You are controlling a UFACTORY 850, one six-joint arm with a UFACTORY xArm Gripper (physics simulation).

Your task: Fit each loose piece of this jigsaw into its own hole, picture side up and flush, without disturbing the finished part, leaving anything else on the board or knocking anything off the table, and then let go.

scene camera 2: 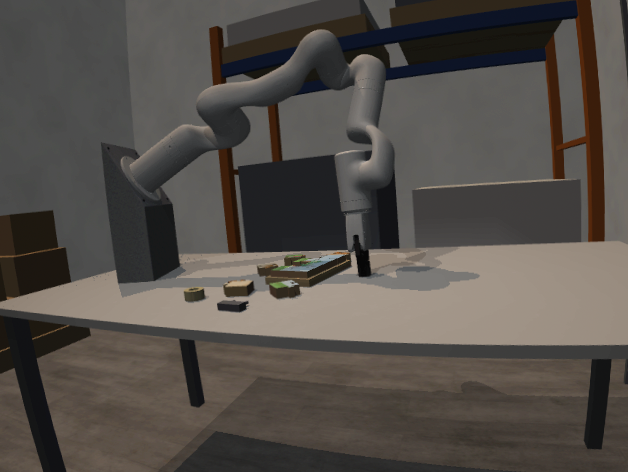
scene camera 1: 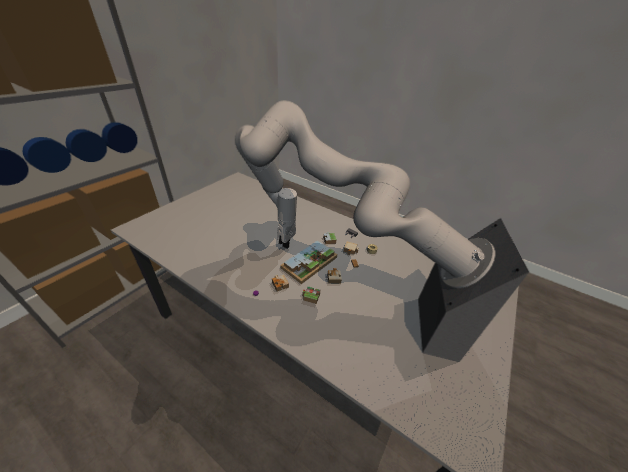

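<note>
The jigsaw board (scene camera 1: 301, 278) (scene camera 2: 310, 279) lies mid-table, a partly filled picture with dark holes. My gripper (scene camera 1: 285, 246) (scene camera 2: 364, 274) is shut and empty, low over the table just beyond the board's far-left edge in the first view. Loose pieces lie around the board: a green-and-white one (scene camera 1: 329, 238) (scene camera 2: 284, 288), a cream one (scene camera 1: 350, 247) (scene camera 2: 238, 287), a brownish one (scene camera 1: 334, 276) (scene camera 2: 267, 268), a green one with red (scene camera 1: 311, 294) (scene camera 2: 294, 259), and an orange one (scene camera 1: 279, 282). Which hole fits which piece is too small to tell.
A black clip-like object (scene camera 1: 351, 232) (scene camera 2: 232, 306), a yellowish ring (scene camera 1: 368, 250) (scene camera 2: 193, 299), a small orange block (scene camera 1: 354, 263) and a purple bit (scene camera 1: 255, 292) lie on the table (scene camera 1: 192, 223) (scene camera 2: 456, 314). The arm's dark pedestal (scene camera 1: 472, 314) (scene camera 2: 129, 233) stands at one end.
</note>
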